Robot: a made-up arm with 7 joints. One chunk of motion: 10 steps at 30 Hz.
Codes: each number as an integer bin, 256 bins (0 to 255) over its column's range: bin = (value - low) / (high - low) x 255, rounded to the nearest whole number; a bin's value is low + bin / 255 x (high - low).
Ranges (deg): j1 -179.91..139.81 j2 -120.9..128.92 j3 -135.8..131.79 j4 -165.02..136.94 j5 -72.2..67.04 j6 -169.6..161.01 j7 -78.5..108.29
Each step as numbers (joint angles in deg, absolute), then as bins.
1 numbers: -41.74 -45.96 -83.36 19.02 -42.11 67.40 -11.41
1 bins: 110 76 50 155 55 183 92
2 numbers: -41.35 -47.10 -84.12 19.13 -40.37 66.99 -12.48
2 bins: 111 75 49 156 58 182 90
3 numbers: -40.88 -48.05 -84.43 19.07 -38.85 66.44 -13.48
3 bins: 111 74 49 155 61 182 89
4 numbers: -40.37 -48.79 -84.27 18.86 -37.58 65.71 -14.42
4 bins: 111 74 49 155 63 181 87
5 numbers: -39.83 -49.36 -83.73 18.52 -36.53 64.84 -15.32
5 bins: 112 73 50 155 65 181 86
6 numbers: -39.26 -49.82 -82.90 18.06 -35.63 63.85 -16.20
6 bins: 112 73 50 155 67 180 85
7 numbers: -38.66 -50.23 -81.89 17.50 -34.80 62.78 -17.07
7 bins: 113 72 51 154 68 179 84
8 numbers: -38.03 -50.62 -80.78 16.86 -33.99 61.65 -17.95
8 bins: 113 72 52 154 70 178 83
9 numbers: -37.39 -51.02 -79.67 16.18 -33.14 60.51 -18.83
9 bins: 114 71 53 153 72 177 81
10 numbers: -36.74 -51.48 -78.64 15.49 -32.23 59.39 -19.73
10 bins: 114 71 54 152 73 177 80
